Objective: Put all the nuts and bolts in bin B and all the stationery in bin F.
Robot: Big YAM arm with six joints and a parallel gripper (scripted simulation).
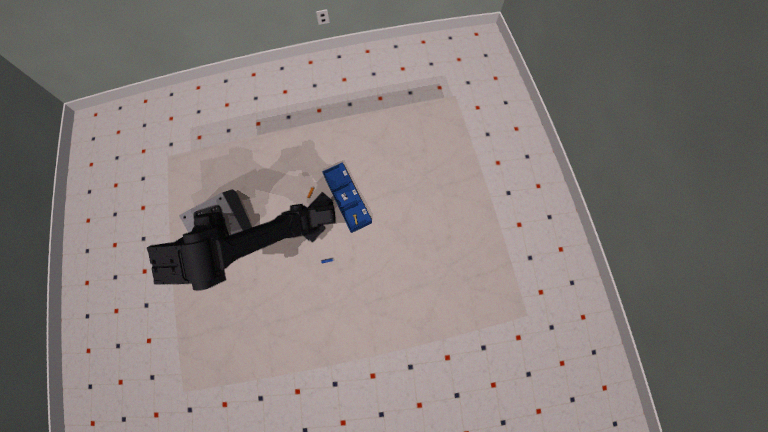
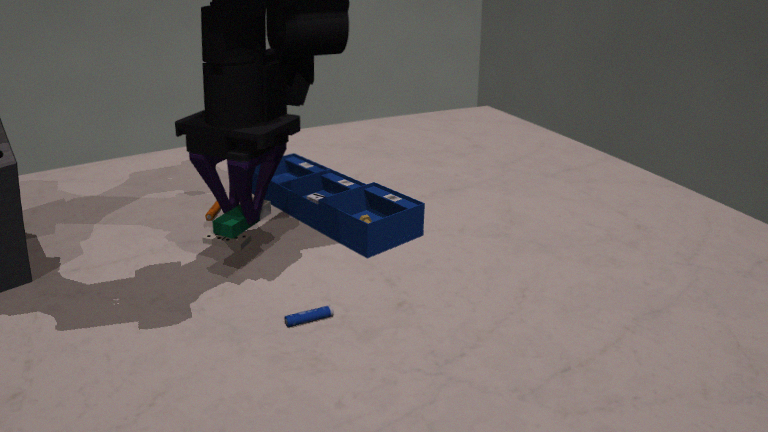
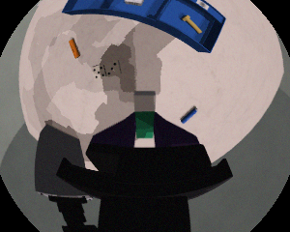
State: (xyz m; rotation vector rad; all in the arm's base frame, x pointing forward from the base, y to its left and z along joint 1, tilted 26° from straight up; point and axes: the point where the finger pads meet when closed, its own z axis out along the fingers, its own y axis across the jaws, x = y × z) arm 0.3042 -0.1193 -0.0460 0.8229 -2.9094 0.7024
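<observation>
My hand is 15 cm short of the blue three-part bin, 10 cm to the right of it and 5 cm above it. Also, from my hand: white domino (8 cm to the left, 7 cm below, 1 cm ahead); then green block (1 cm below, 1 cm ahead); then blue cylinder (10 cm to the right, 7 cm below, 1 cm ahead).
</observation>
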